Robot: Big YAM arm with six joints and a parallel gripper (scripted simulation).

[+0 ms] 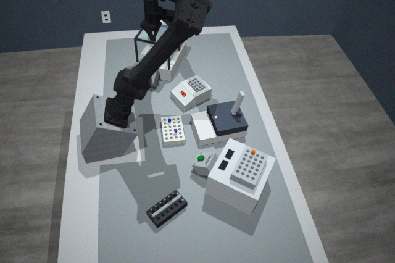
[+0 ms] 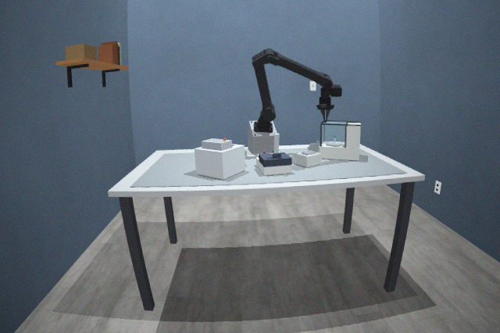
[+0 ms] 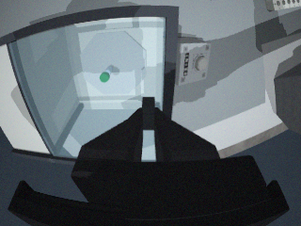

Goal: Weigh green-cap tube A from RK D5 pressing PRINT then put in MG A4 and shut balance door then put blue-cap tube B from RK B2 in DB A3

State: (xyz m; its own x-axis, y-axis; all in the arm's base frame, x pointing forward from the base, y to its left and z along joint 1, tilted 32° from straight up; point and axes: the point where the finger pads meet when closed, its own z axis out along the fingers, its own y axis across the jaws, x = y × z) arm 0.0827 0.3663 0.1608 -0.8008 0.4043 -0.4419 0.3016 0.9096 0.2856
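The balance door lies 1 cm ahead of my hand, 3 cm to the left of it and 1 cm below it. From my hand the other things lie so: white tube rack 8 cm ahead, 35 cm to the right, 21 cm below; then dry block DB 17 cm ahead, 15 cm to the right, 19 cm below; then tube B 7 cm ahead, 33 cm to the right, 19 cm below.
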